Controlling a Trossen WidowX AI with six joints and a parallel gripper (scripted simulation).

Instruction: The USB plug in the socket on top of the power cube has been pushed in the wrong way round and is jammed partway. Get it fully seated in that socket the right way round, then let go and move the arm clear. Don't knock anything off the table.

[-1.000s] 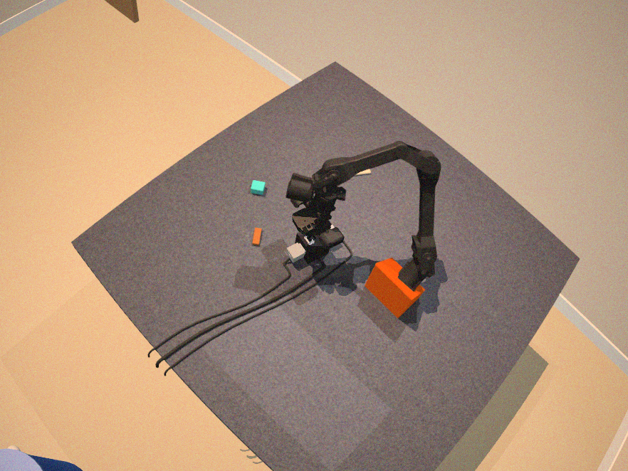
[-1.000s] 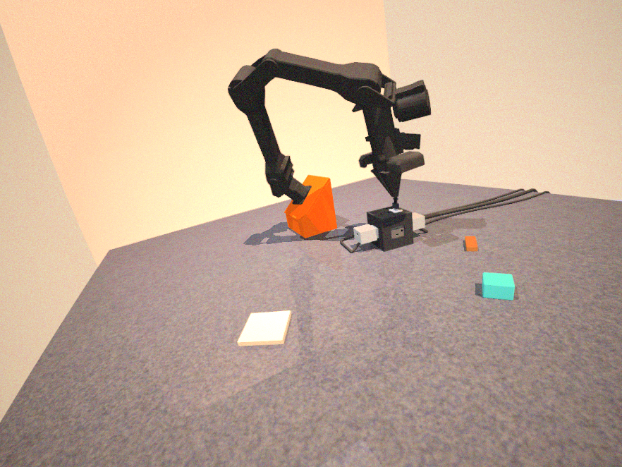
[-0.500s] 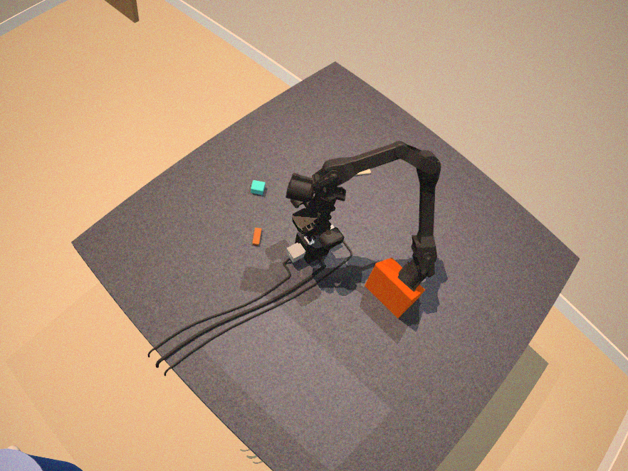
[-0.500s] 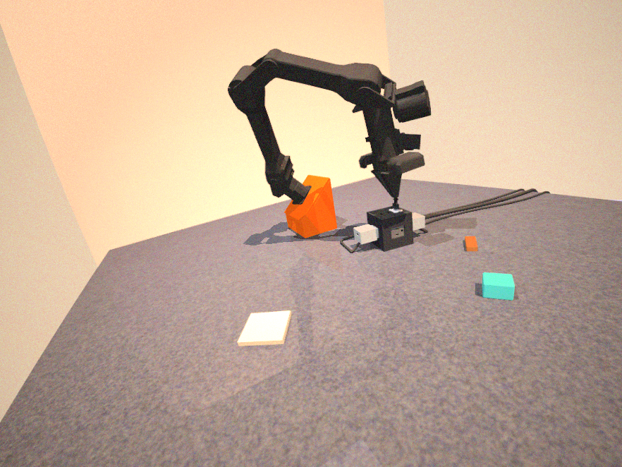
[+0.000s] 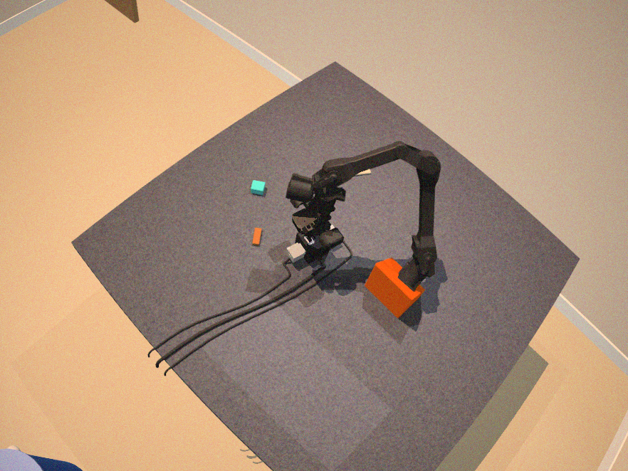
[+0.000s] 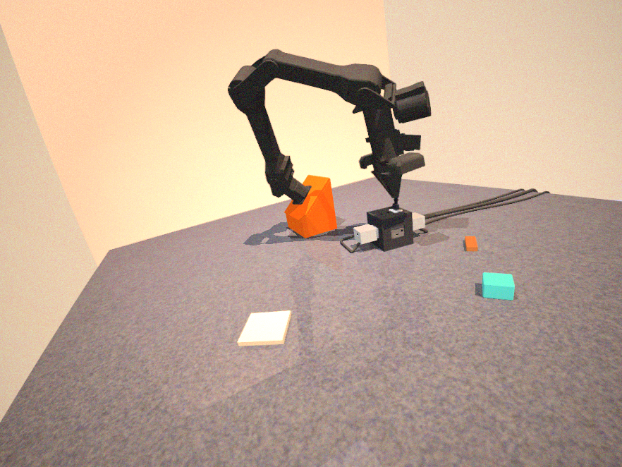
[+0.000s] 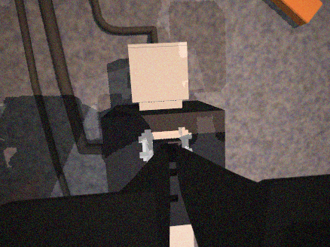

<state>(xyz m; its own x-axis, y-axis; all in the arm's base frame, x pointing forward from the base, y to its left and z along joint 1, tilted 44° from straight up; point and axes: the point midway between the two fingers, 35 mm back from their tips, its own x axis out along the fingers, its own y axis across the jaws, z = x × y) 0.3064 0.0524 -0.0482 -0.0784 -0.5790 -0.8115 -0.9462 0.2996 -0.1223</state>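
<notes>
The black USB plug is 2 cm below my gripper tip. The rest, counted from my gripper tip: teal block 26 cm ahead, 7 cm to the right, 9 cm below; then orange block 15 cm ahead, 6 cm to the left, 10 cm below; then pale-rimmed socket 4 cm below.
</notes>
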